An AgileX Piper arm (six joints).
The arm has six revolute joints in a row. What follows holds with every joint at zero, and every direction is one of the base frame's.
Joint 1 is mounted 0.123 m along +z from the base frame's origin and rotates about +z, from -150 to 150 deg.
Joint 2 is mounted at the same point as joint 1 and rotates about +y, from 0 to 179.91 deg.
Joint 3 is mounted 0.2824 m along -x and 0.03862 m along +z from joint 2 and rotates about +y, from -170 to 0 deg.
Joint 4 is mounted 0.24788 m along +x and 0.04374 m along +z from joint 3 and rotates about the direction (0.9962, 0, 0.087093), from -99.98 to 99.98 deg.
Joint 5 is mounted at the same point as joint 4 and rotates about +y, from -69.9 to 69.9 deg.
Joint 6 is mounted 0.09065 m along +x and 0.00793 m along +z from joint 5 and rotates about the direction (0.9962, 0, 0.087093), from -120 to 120 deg.
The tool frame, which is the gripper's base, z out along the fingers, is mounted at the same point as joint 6; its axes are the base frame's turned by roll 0, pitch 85.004 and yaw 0 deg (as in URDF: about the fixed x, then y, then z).
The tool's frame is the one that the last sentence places.
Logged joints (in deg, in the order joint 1, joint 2, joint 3, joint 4, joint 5, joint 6), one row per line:
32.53, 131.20, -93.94, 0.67, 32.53, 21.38
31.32, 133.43, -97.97, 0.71, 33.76, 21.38
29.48, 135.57, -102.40, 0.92, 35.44, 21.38
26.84, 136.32, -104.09, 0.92, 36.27, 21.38
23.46, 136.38, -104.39, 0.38, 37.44, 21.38
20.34, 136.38, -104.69, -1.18, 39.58, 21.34
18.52, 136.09, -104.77, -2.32, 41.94, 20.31
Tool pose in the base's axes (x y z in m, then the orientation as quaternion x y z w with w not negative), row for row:
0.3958, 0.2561, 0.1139, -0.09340, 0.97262, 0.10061, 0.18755
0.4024, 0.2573, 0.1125, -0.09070, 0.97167, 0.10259, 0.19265
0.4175, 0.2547, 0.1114, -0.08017, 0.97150, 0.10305, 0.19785
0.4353, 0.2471, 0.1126, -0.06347, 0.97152, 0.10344, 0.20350
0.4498, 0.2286, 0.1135, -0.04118, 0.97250, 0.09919, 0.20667
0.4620, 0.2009, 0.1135, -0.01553, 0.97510, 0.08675, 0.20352
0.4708, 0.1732, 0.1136, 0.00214, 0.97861, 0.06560, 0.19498
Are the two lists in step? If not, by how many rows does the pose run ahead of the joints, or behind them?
The pose runs 1 row behind the joints: the pose in row i belongs to the joints in row i - 1.
